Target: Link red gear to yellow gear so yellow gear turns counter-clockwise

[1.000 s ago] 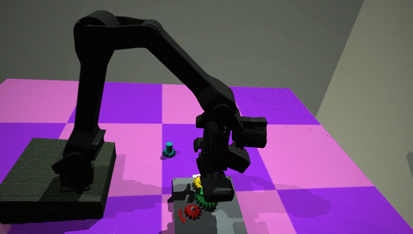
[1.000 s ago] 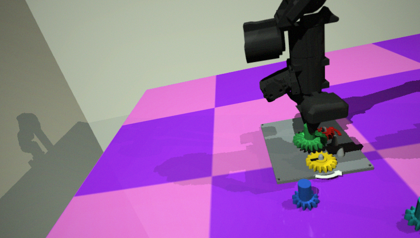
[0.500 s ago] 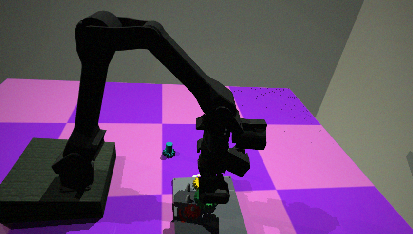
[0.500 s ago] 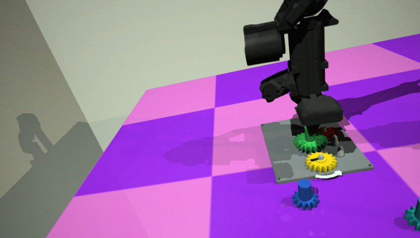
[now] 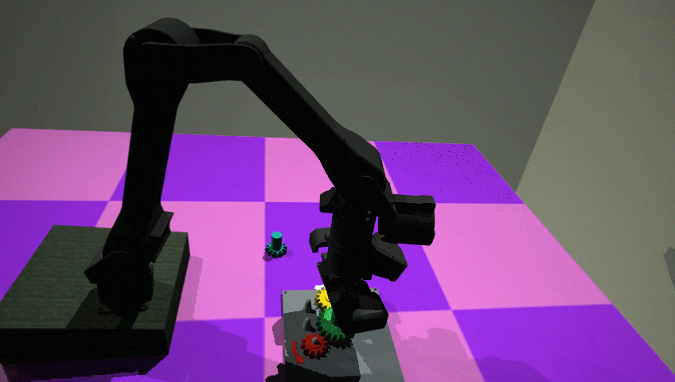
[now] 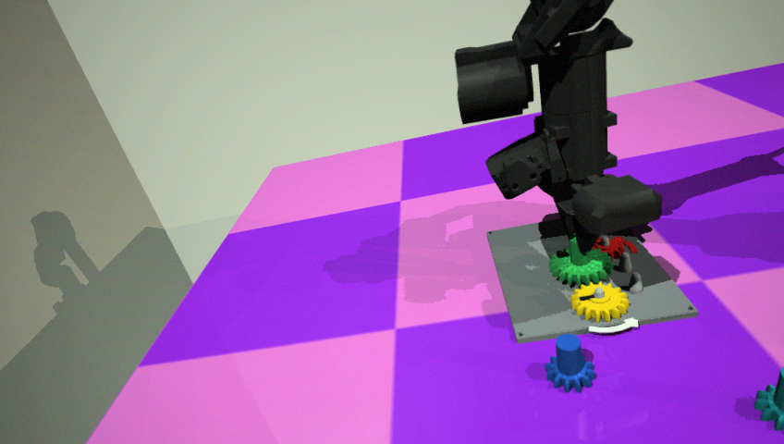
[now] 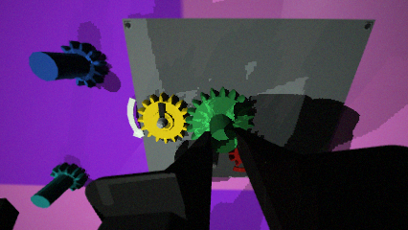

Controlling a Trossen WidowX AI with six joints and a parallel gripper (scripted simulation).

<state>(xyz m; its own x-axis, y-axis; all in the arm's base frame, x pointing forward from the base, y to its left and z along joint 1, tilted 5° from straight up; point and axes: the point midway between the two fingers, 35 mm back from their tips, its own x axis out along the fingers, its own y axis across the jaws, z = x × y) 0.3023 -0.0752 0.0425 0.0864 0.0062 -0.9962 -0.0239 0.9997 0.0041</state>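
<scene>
The green gear is 1 cm below my gripper tip. From my gripper tip the other things lie so: yellow gear: 1 cm ahead, 5 cm to the left, 3 cm below; then red gear: 4 cm behind, 3 cm to the right, 3 cm below; then red arrow: 7 cm behind, 3 cm to the right, 4 cm below.
</scene>
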